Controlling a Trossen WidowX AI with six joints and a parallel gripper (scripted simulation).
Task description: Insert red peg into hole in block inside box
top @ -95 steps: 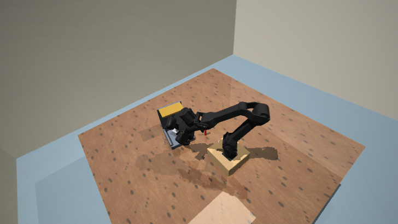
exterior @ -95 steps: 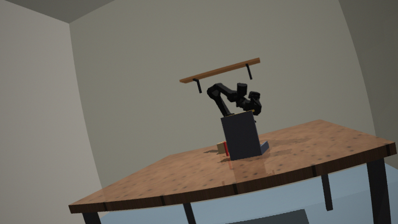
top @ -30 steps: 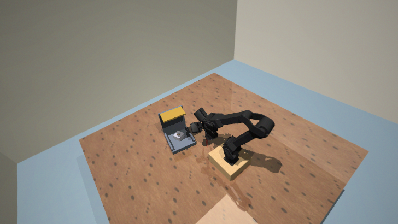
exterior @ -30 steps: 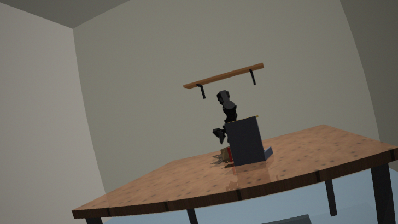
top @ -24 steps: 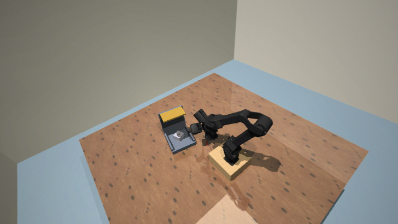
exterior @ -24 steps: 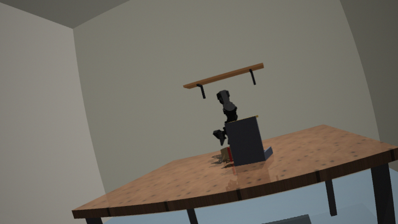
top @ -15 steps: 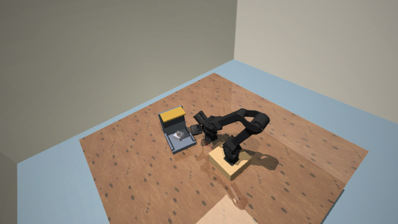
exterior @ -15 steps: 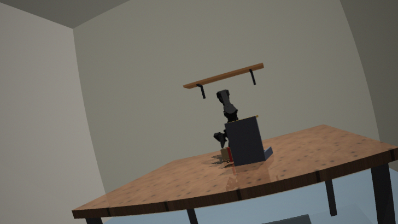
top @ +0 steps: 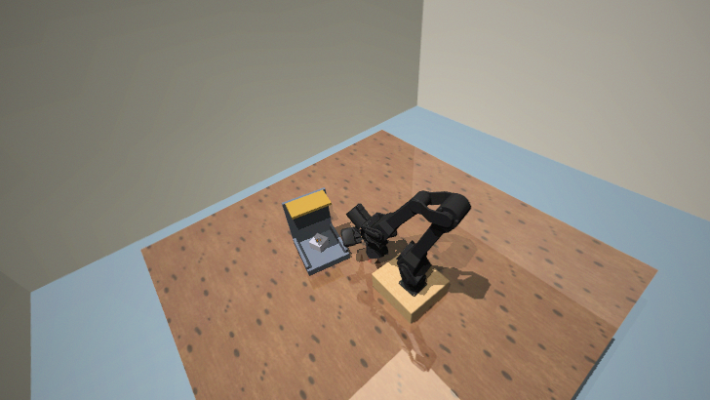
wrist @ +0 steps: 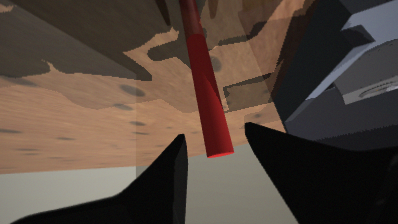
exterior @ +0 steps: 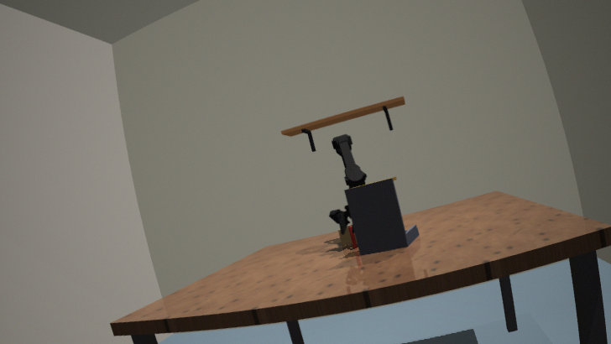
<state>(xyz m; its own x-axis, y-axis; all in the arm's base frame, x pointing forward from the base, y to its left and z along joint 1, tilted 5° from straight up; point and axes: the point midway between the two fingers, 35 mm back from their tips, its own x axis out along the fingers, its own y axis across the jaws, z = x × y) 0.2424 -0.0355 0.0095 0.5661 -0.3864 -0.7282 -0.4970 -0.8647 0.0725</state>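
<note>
Now: the red peg 3 cm behind my gripper tip, 1 cm to the left of it and 2 cm below it. Also, from my gripper tip: back wall 17 cm ahead, 12 cm to the left, 5 cm above; then yellow roof 13 cm ahead, 14 cm to the left, 15 cm above.
</note>
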